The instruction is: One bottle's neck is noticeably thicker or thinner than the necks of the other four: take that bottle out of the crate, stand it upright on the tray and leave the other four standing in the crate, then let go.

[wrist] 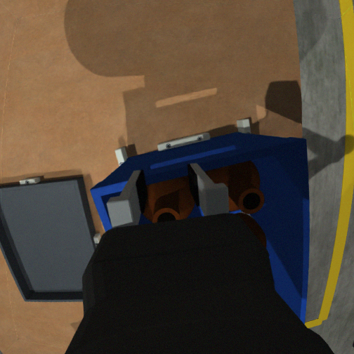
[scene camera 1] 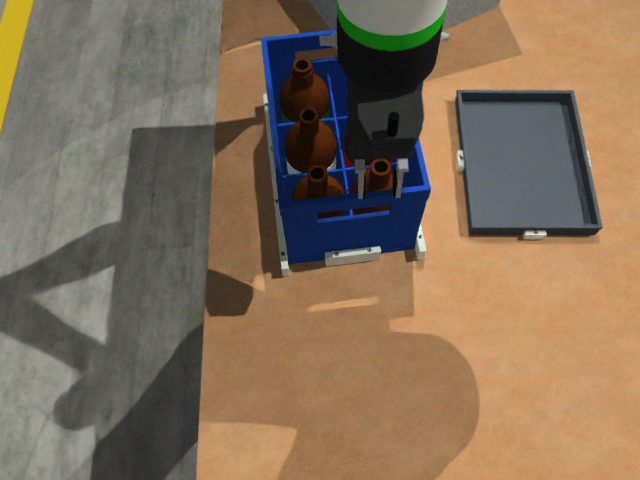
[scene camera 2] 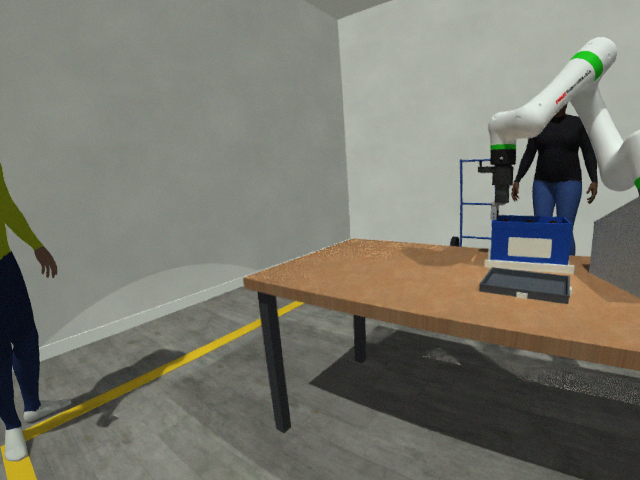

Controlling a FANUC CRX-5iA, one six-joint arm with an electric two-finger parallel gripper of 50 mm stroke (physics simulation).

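Places are measured from the arm's base along level axes (x up, y ahead, z left), in millimetres.
Where they show: gripper, fingertip midpoint: (scene camera 1: pixel 378 190) (scene camera 2: pixel 494 219).
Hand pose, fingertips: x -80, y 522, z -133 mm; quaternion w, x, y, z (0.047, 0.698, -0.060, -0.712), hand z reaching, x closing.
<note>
Things, the pixels of their top centre, and the offset from my fingertips. "spot": a spot on its surface instead. Level surfaces: height alone.
- blue crate, top centre: (scene camera 1: pixel 340 107) (scene camera 2: pixel 529 219) dz -25, dx +0, dy -131 mm
- back bottle, top centre: (scene camera 1: pixel 302 64) dz -62, dx -12, dy -223 mm
- middle bottle, top centre: (scene camera 1: pixel 308 115) dz -66, dx -12, dy -136 mm
- front bottle, top centre: (scene camera 1: pixel 317 173) dz -69, dx -12, dy -45 mm
- front right bottle, top centre: (scene camera 1: pixel 381 166) dz +12, dx -12, dy -41 mm
- dark grey tray, surface spot: (scene camera 1: pixel 516 165) spot: dz +254, dx -170, dy -102 mm
- wooden table, surface height: dx -175 mm
The blue crate (scene camera 1: pixel 310 232) (scene camera 2: pixel 560 250) (wrist: pixel 285 160) holds brown bottles upright. The left column shows a back bottle (scene camera 1: pixel 303 98), a middle bottle (scene camera 1: pixel 310 147) and a front bottle (scene camera 1: pixel 317 188) (wrist: pixel 251 200). The front right bottle (scene camera 1: pixel 381 166) (wrist: pixel 166 215) has its neck between the fingers of my gripper (scene camera 1: pixel 379 191) (scene camera 2: pixel 494 217) (wrist: pixel 166 179), which is open, with a gap on each side. Another bottle (scene camera 1: pixel 352 149) shows partly behind my gripper in scene camera 1. The necks' thickness is hard to compare. The dark grey tray (scene camera 1: pixel 516 165) (scene camera 2: pixel 524 281) (wrist: pixel 45 240) is empty.
White blocks (scene camera 1: pixel 353 256) (wrist: pixel 183 142) border the crate's base on the wooden table (scene camera 1: pixel 516 361) (scene camera 2: pixel 387 289). Small white clips (scene camera 1: pixel 535 235) hold the tray's edges. A person in black (scene camera 2: pixel 557 155) and a blue trolley (scene camera 2: pixel 461 201) stand behind the table.
</note>
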